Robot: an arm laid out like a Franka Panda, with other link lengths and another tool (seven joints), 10 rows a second.
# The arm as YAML. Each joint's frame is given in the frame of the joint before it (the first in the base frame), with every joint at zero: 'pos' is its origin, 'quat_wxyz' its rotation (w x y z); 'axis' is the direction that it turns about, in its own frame. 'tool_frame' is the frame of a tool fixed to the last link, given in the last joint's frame.
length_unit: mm
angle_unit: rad
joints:
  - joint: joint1
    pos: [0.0, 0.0, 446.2]
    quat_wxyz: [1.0, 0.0, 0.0, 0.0]
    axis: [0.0, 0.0, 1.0]
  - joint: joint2
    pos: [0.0, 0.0, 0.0]
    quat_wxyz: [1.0, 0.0, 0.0, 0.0]
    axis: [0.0, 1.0, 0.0]
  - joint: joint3
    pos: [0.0, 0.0, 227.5]
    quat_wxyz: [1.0, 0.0, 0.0, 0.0]
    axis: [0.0, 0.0, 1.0]
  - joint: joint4
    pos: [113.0, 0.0, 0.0]
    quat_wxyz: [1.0, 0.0, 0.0, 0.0]
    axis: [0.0, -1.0, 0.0]
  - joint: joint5
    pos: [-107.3, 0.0, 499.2]
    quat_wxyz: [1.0, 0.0, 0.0, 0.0]
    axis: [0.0, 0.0, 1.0]
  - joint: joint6
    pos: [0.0, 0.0, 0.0]
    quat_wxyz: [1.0, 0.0, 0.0, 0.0]
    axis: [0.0, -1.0, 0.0]
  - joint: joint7
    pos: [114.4, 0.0, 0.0]
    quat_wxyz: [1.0, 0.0, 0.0, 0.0]
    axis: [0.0, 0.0, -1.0]
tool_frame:
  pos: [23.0, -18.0, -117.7]
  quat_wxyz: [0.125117, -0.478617, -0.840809, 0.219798]
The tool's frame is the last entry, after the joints.
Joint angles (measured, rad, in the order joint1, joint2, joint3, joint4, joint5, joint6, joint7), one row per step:
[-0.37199, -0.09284, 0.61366, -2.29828, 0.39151, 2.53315, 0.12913]
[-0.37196, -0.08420, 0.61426, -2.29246, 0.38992, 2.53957, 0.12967]
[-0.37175, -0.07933, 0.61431, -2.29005, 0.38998, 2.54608, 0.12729]
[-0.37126, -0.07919, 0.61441, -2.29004, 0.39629, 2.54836, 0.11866]
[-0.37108, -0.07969, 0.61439, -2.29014, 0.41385, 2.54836, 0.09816]
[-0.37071, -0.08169, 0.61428, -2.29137, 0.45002, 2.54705, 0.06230]
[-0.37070, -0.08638, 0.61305, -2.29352, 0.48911, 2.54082, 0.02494]
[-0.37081, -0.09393, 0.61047, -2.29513, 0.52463, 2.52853, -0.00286]
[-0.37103, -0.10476, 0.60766, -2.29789, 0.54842, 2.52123, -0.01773]
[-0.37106, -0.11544, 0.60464, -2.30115, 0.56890, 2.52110, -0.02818]
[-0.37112, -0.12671, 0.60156, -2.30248, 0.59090, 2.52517, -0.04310]
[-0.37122, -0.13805, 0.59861, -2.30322, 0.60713, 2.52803, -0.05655]
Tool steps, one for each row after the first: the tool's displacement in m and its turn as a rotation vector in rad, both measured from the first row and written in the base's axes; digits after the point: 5 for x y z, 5 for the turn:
[0.00156, 0.00100, -0.00063, 0.00338, -0.00391, -0.00025]
[0.00245, 0.00130, -0.00105, 0.00508, -0.00857, 0.00061]
[0.00262, 0.00152, -0.00085, 0.00752, -0.01176, 0.00474]
[0.00277, 0.00129, -0.00087, 0.01501, -0.01450, 0.01307]
[0.00261, 0.00058, -0.00121, 0.03172, -0.01774, 0.02448]
[0.00215, -0.00108, -0.00128, 0.04955, -0.01868, 0.03534]
[0.00159, -0.00333, -0.00014, 0.06739, -0.01583, 0.04028]
[0.00119, -0.00604, 0.00327, 0.07813, -0.01794, 0.03887]
[0.00109, -0.00921, 0.00743, 0.08677, -0.02552, 0.03310]
[0.00185, -0.01252, 0.01382, 0.09491, -0.04075, 0.02923]
[0.00266, -0.01543, 0.02061, 0.09911, -0.05579, 0.02811]

